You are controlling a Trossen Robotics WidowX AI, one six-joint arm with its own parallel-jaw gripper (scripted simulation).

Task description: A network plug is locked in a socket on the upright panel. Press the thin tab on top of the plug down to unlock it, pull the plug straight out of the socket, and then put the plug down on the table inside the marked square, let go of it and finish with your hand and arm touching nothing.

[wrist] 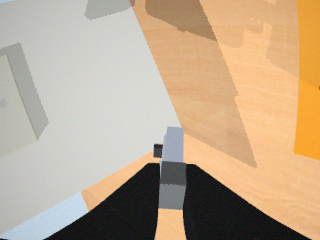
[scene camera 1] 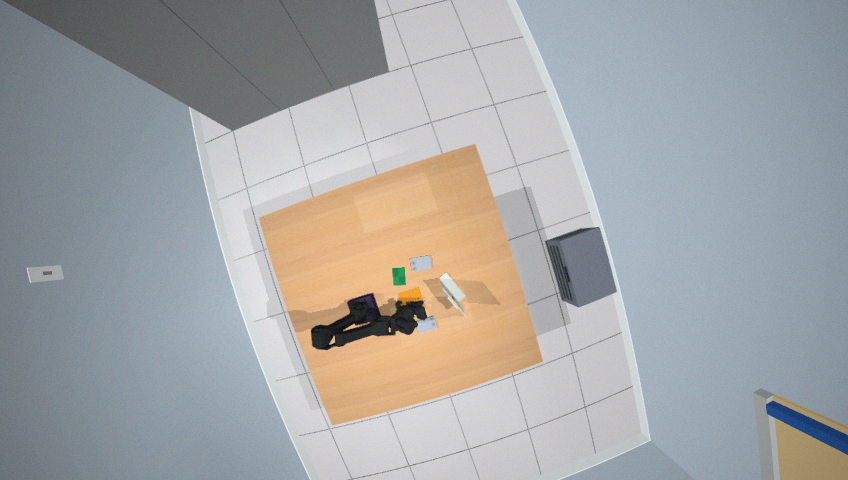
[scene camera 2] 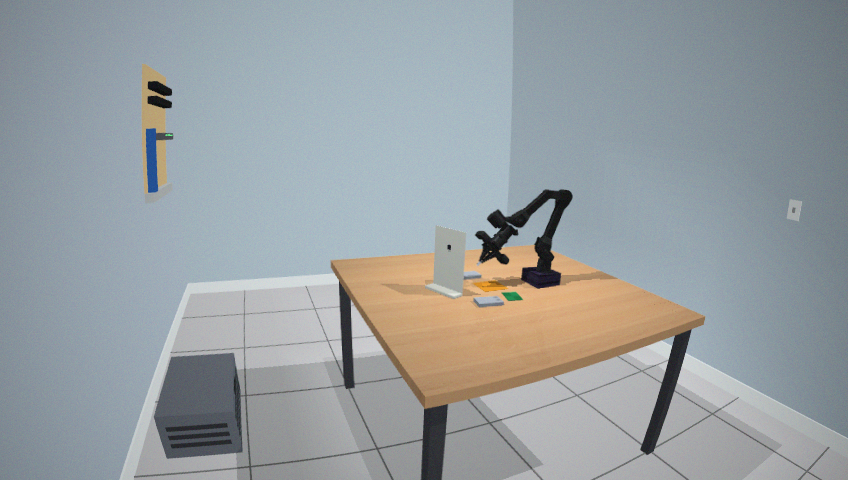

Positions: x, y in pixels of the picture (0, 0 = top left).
Labels:
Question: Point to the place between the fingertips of my gripper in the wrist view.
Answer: At 170, 175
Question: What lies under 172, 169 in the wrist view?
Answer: A grey network plug.

